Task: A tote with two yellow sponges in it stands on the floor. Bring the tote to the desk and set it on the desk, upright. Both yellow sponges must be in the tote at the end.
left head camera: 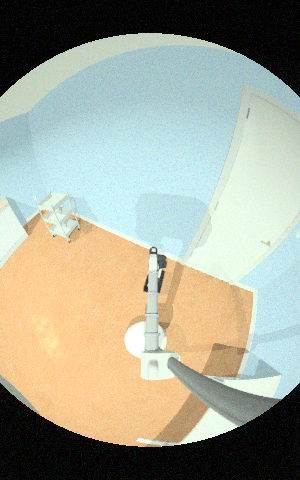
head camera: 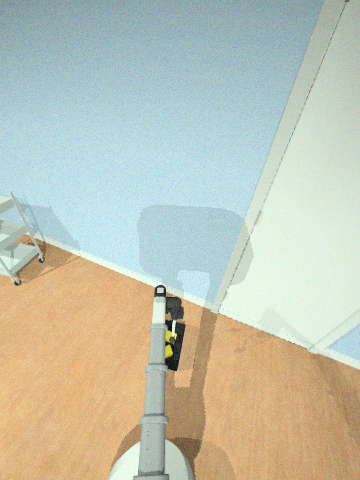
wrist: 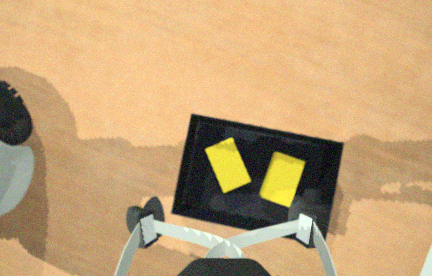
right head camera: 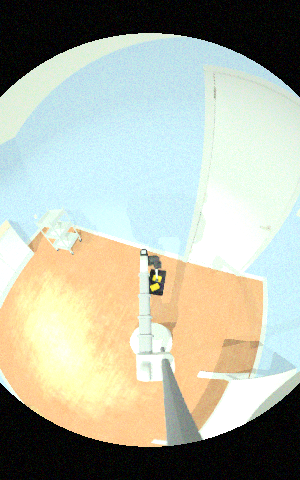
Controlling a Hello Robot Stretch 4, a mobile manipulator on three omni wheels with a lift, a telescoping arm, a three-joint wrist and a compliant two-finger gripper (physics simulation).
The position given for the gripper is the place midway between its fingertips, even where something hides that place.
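Note:
In the wrist view, the gripper (wrist: 226, 213) and a black tote (wrist: 198, 195). In the left head camera view, a white wheeled shelf cart (left head camera: 58, 215) and a white door (left head camera: 244, 222). In the head camera, the white door (head camera: 286, 275). In the right head camera view, the white wheeled shelf cart (right head camera: 57, 229) and the white door (right head camera: 240, 204).

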